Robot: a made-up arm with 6 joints. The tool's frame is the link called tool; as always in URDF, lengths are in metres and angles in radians. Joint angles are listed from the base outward. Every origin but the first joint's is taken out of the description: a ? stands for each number. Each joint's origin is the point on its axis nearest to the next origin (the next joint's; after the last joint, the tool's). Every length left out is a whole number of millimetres.
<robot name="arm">
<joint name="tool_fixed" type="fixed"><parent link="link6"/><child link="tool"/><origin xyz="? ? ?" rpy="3.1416 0 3.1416"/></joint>
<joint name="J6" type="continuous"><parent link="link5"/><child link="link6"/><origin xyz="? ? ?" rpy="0 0 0"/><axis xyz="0 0 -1"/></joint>
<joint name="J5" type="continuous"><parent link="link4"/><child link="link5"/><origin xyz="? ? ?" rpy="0 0 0"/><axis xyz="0 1 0"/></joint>
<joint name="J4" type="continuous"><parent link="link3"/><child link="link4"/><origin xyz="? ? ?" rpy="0 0 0"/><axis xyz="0 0 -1"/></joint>
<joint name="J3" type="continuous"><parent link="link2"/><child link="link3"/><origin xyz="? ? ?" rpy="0 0 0"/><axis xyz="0 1 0"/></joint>
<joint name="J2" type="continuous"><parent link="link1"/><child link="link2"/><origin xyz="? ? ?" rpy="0 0 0"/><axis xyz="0 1 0"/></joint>
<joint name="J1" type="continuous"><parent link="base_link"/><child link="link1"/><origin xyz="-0.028 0.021 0.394" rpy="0 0 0"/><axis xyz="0 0 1"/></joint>
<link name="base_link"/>
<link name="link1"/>
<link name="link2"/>
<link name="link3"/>
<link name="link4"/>
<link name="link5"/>
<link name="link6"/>
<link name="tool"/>
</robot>
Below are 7 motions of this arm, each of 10 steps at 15 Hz.
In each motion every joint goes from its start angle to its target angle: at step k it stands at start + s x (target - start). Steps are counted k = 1, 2, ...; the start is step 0. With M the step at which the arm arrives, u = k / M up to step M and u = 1 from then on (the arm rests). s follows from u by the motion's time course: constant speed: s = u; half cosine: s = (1 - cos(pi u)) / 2; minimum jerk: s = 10 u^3 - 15 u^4 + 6 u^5.
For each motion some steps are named. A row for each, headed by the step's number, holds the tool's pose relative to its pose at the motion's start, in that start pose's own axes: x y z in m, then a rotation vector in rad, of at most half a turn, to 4 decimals.
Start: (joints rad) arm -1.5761 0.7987 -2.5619 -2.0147 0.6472 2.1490
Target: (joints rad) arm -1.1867 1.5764 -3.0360 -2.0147 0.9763 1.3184
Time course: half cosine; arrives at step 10
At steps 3, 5, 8, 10:
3: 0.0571 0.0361 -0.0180 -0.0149 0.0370 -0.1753
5: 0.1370 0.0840 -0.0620 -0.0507 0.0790 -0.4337
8: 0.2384 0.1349 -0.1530 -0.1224 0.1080 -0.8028
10: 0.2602 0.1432 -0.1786 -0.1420 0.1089 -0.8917

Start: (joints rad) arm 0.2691 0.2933 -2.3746 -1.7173 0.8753 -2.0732
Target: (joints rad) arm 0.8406 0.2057 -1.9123 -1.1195 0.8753 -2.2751
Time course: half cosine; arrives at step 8
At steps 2, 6, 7, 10:
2: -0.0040 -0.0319 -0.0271 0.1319 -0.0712 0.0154
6: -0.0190 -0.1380 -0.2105 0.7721 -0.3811 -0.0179
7: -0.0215 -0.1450 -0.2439 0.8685 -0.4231 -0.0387
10: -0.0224 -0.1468 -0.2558 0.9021 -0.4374 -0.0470

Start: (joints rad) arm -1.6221 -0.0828 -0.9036 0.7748 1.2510 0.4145
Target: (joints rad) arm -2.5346 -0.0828 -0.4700 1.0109 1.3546 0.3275
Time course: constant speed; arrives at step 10
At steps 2, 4, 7, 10:
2: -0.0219 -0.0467 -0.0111 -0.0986 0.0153 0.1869
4: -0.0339 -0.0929 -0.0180 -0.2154 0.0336 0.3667
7: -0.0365 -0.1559 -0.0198 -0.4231 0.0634 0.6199
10: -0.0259 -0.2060 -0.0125 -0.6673 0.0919 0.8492

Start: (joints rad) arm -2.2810 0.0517 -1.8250 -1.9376 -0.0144 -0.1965
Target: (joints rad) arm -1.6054 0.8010 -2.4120 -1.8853 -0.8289 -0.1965
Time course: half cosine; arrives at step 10
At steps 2, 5, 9, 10:
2: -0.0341 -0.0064 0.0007 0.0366 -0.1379 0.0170
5: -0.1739 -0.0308 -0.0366 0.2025 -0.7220 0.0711
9: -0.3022 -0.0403 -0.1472 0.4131 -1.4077 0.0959
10: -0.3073 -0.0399 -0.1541 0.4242 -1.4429 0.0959

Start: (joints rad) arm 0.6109 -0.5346 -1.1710 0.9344 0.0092 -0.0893
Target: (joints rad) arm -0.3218 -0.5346 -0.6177 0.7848 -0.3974 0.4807
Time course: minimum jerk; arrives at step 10
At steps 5, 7, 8, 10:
5: -0.0381 -0.1293 -0.0784 0.4765 -0.4211 0.1572
7: -0.0430 -0.1867 -0.1648 0.7315 -0.7550 0.2553
8: -0.0396 -0.1988 -0.1942 0.8000 -0.8651 0.2826
10: -0.0366 -0.2041 -0.2104 0.8354 -0.9268 0.2967

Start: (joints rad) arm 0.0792 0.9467 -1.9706 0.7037 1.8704 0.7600
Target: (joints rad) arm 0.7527 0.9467 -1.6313 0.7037 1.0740 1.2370
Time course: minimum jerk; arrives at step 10
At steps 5, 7, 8, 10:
5: 0.0223 0.0584 0.1150 0.0611 -0.2187 0.1595
7: 0.0424 0.0723 0.1960 0.0664 -0.3824 0.2297
8: 0.0492 0.0726 0.2209 0.0612 -0.4342 0.2441
10: 0.0529 0.0719 0.2344 0.0570 -0.4625 0.2504

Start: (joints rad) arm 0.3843 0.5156 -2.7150 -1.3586 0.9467 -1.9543
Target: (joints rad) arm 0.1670 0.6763 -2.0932 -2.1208 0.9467 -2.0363
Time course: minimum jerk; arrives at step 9
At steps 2, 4, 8, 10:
2: -0.0191 -0.0016 0.0119 -0.0309 0.0111 -0.0914
4: -0.1016 0.0019 0.0565 -0.1263 0.0512 -0.4794
8: -0.2599 0.0461 0.1105 -0.1395 0.0959 -1.1899
10: -0.2630 0.0473 0.1111 -0.1374 0.0964 -1.2033

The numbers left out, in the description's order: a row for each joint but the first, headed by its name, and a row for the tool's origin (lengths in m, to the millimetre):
tool: 0.029 -0.02 0
J6: 0.08 0 -0.111
J5: -0.027 -0.024 0
J4: 0.071 0 -0.229
J3: 0.028 0 0.244
J2: 0.018 0.009 0

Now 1 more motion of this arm.
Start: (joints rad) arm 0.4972 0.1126 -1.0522 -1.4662 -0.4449 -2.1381
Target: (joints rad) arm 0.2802 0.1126 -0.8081 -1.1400 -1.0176 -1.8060
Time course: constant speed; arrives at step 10
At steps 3, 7, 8, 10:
3: -0.0046 0.0019 -0.0163 0.0885 0.0668 0.2514
7: -0.0073 0.0114 -0.0431 0.1876 0.1845 0.5788
8: -0.0079 0.0150 -0.0507 0.2097 0.2195 0.6578
10: -0.0095 0.0231 -0.0671 0.2514 0.2965 0.8109

